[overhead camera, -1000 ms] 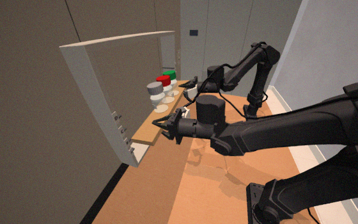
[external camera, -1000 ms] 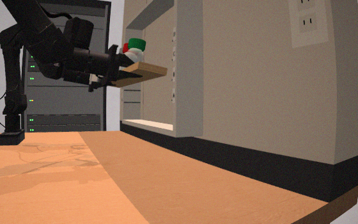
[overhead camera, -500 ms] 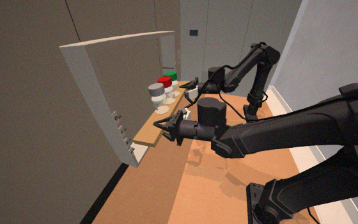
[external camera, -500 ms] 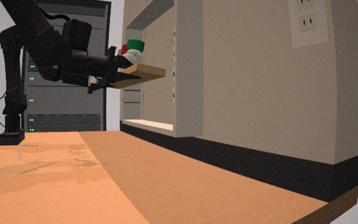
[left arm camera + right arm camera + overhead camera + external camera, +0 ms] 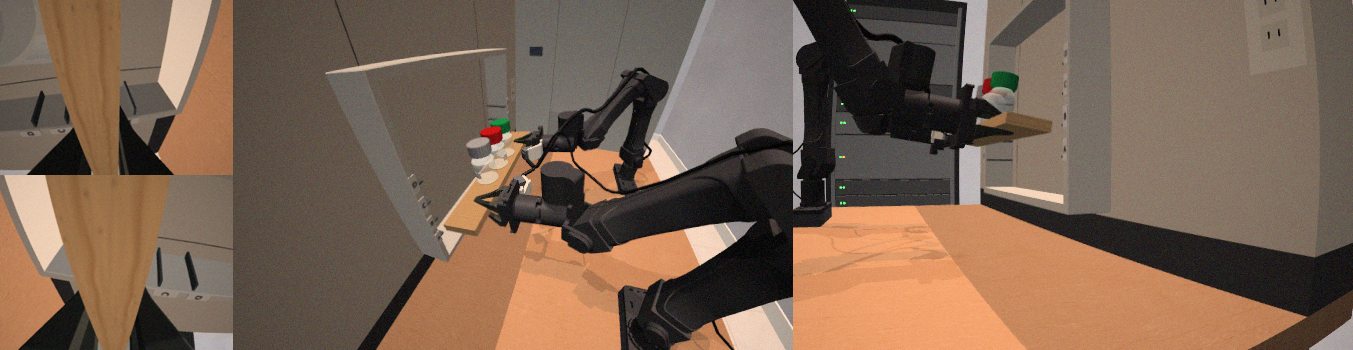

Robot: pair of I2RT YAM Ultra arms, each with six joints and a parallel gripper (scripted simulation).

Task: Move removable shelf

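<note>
My right hand is 9 cm to the right of the green-capped bottle and 6 cm below it. From my right hand the other things lie so: wall rack 16 cm to the left, 9 cm ahead, 7 cm above; wooden shelf 15 cm to the left, 1 cm behind; grey-capped bottle 22 cm to the left, 5 cm above.
Right now my left hand is 70 mm to the left of the grey-capped bottle, 60 mm below it and 20 mm short of it. Also, from my left hand: green-capped bottle: 200 mm to the right, 60 mm above, 30 mm ahead; wall rack: 140 mm to the right, 110 mm ahead, 70 mm above; wooden shelf: 150 mm to the right, 20 mm ahead.
</note>
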